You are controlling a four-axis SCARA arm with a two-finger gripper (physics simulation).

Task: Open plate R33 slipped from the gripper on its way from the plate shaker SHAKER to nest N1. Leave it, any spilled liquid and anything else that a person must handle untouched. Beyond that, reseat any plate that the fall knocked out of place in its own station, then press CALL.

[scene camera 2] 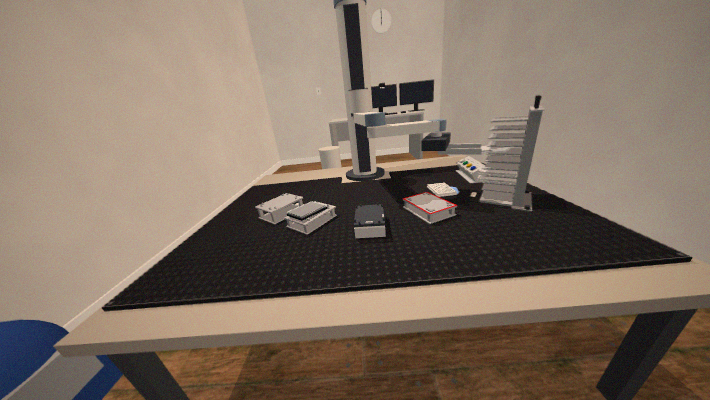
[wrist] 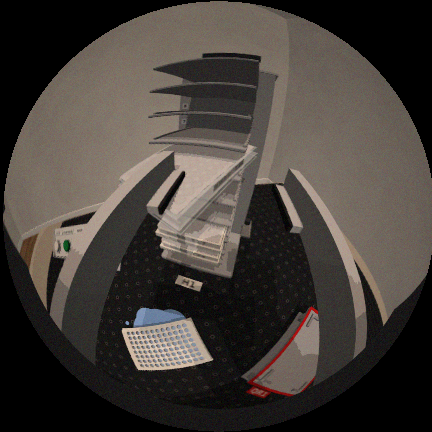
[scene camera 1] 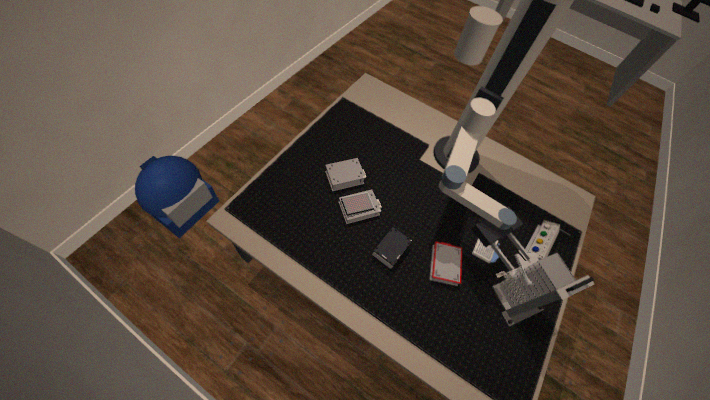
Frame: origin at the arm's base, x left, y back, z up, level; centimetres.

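Seen in the pictures: gripper, between the fingertips: [scene camera 2: 481,148] [wrist: 230,168] [scene camera 1: 521,264]; arm's base, origin of its link: [scene camera 2: 365,174].
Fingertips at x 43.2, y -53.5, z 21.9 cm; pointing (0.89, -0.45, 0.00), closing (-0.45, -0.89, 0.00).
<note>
Pixels of each thing's middle, then the offset from my fingertips to it. "spot": a spot on its surface instead.
- R33, middle of its body: [wrist: 162,347] [scene camera 1: 485,246] [scene camera 2: 441,189] dy +11.7, dx -9.7, dz -19.9 cm
- spilled blue liquid, middle of its body: [wrist: 170,323] [scene camera 1: 491,256] dy +9.1, dx -5.5, dz -20.5 cm
- H1 plate hotel, middle of its body: [wrist: 213,151] [scene camera 1: 541,287] [scene camera 2: 513,152] dy -2.7, dx +10.6, dz -2.0 cm
- clear plate, middle of its body: [wrist: 192,161] [scene camera 1: 531,268] [scene camera 2: 490,149] dy +1.8, dx +4.5, dz -1.0 cm
- button box, middle of its body: [wrist: 79,243] [scene camera 1: 543,242] [scene camera 2: 471,168] dy +27.9, dx +11.7, dz -16.4 cm
- red-rimmed station, middle of its body: [wrist: 302,356] [scene camera 2: 428,205] [scene camera 1: 446,263] dy -7.1, dx -21.7, dz -18.3 cm
- dark-topped station, a spot on its surface: [scene camera 2: 370,215] [scene camera 1: 392,248] spot: dy -16.6, dx -44.3, dz -15.1 cm
- grey block, middle of its body: [scene camera 2: 280,206] [scene camera 1: 345,173] dy +3.9, dx -82.3, dz -17.3 cm
R33 [scene camera 1: 481,251] [scene camera 2: 442,189] [wrist: 167,346], a pale well plate, lies on the mat beside spilled blue liquid [scene camera 1: 495,257] [scene camera 2: 454,191] [wrist: 156,317]. The H1 plate hotel [scene camera 1: 561,270] [scene camera 2: 531,155] [wrist: 266,125] stands near it. A clear plate [wrist: 200,200] sits turned askew at mid height in the hotel and juts out at its front. Lower plates [wrist: 197,245] are partly hidden. My gripper [scene camera 1: 519,264] [scene camera 2: 484,149] [wrist: 230,168] is shut to a gap at the hotel's front, near the askew plate, and holds nothing. The button box [scene camera 1: 552,230] [scene camera 2: 467,174] [wrist: 62,233] has green, yellow and blue buttons; CALL is unreadable.
A red-rimmed station [scene camera 1: 447,262] [scene camera 2: 429,202] [wrist: 292,362] stands near R33. Left of it are a dark-topped station [scene camera 1: 392,246] [scene camera 2: 370,215], one bearing a plate [scene camera 1: 360,204] [scene camera 2: 307,212], and a grey block [scene camera 1: 345,171] [scene camera 2: 279,202]. Which is SHAKER or N1 is unreadable.
</note>
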